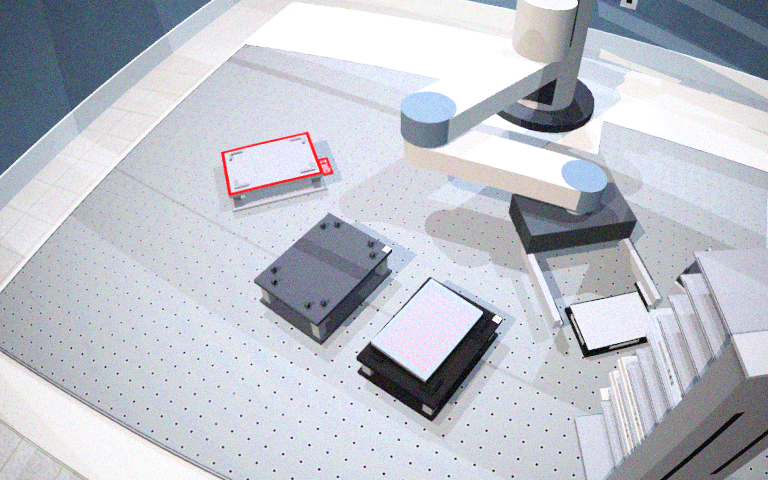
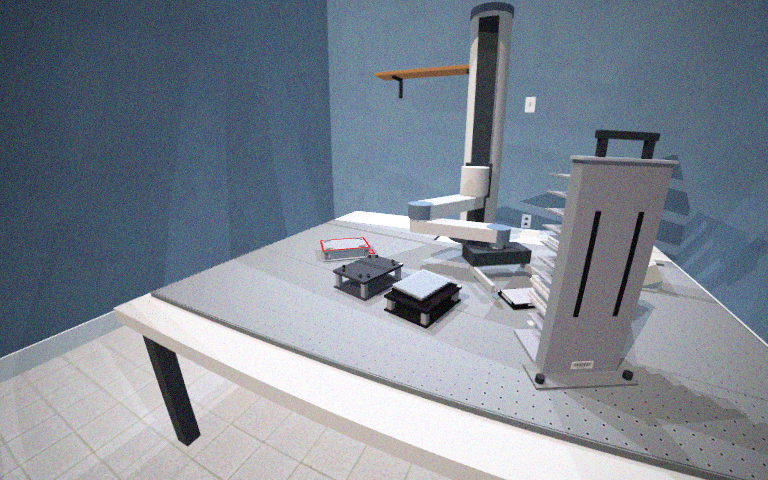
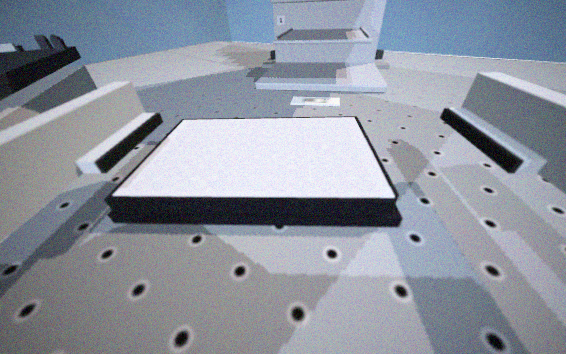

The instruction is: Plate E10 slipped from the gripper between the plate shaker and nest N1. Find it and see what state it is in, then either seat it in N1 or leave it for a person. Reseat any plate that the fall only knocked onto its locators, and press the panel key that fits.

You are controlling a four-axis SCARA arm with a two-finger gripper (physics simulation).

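Seen in the pictures: gripper, fingertip midpoint: [image 1: 608, 313] [image 2: 523, 286] [image 3: 296, 98]; arm's base, link origin: [image 1: 538, 98].
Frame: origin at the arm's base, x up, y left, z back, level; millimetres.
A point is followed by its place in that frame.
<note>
A low plate [image 1: 608, 321] @[x 27, y 212, z -560 mm] [image 2: 516, 297] @[x 27, y 193, z -580 mm] [image 3: 265, 160] @[x 27, y 211, z -545 mm] with a white top and black sides lies flat near the rack; its name cannot be read. My gripper [image 1: 606, 311] @[x 53, y 205, z -566 mm] [image 3: 296, 98] @[x 53, y 205, z -566 mm] is open, its fingers on either side of this plate with a gap at each side. Another plate [image 1: 427, 331] @[x 75, y -25, z -696 mm] [image 2: 424, 284] @[x 74, y -18, z -698 mm] with pinkish wells lies on a black stand [image 1: 390, 369] @[x 55, y -52, z -754 mm] [image 2: 402, 298] @[x 55, y -52, z -752 mm]; whether it sits fully inside the locators cannot be told. A dark grey stand [image 1: 328, 271] @[x 66, y -186, z -647 mm] [image 2: 368, 270] @[x 66, y -188, z -663 mm] with black pins carries no plate. No panel key shows.
A red-outlined platform [image 1: 271, 164] @[x 53, y -386, z -463 mm] [image 2: 344, 244] @[x 53, y -387, z -466 mm] with corner brackets and a red tag stands at the far left. A tall grey rack [image 1: 707, 418] @[x 309, y 252, z -847 mm] [image 2: 611, 271] @[x 214, y 321, z -817 mm] [image 3: 320, 52] @[x 33, y 306, z -791 mm] with many shelves stands close beyond the low plate. A small white card [image 3: 315, 101] @[x 15, y 244, z -663 mm] lies before it.
</note>
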